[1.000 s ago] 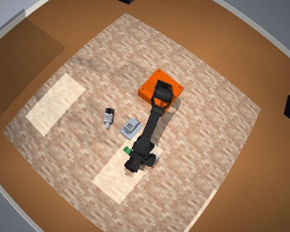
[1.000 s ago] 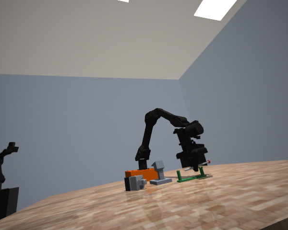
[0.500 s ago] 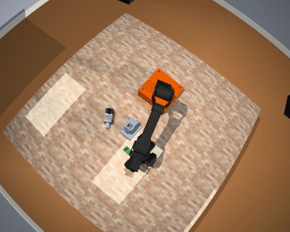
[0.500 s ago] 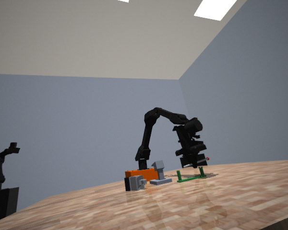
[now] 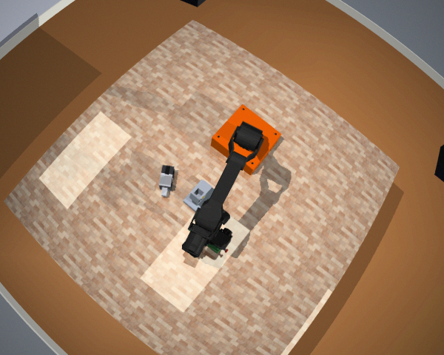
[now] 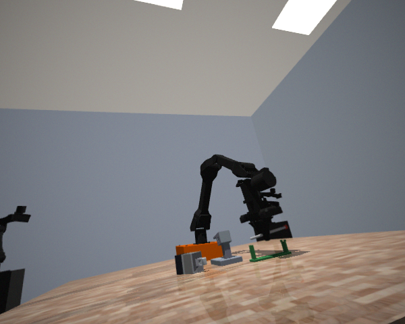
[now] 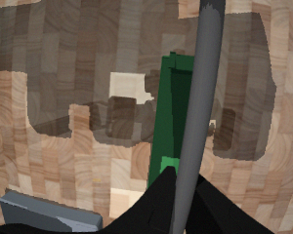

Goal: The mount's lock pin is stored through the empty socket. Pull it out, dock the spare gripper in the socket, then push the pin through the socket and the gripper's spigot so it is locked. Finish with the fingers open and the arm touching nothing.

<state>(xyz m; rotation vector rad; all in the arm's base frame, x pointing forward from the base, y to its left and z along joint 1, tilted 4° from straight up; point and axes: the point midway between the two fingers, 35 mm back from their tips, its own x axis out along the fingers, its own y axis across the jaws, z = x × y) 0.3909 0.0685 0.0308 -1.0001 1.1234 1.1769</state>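
Now: gripper tip 30 mm above the green rack. Round my gripper tip: spare gripper: 240 mm to the right, 100 mm behind, 20 mm below; then grey mount: 120 mm behind, 100 mm to the right.
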